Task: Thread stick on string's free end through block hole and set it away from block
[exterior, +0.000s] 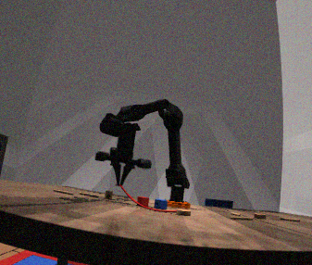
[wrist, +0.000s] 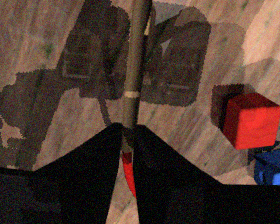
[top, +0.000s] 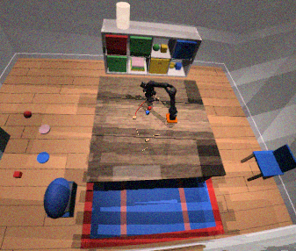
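Right now the red block is 3 cm behind my gripper tip, 8 cm to the left of it and 4 cm below it. The rest, counted from my gripper tip: tan wooden cylinder (13 cm behind, 7 cm to the right, 4 cm below); then blue block (14 cm to the left, 4 cm below); then thin pale wooden stick (1 cm behind, 1 cm to the right).
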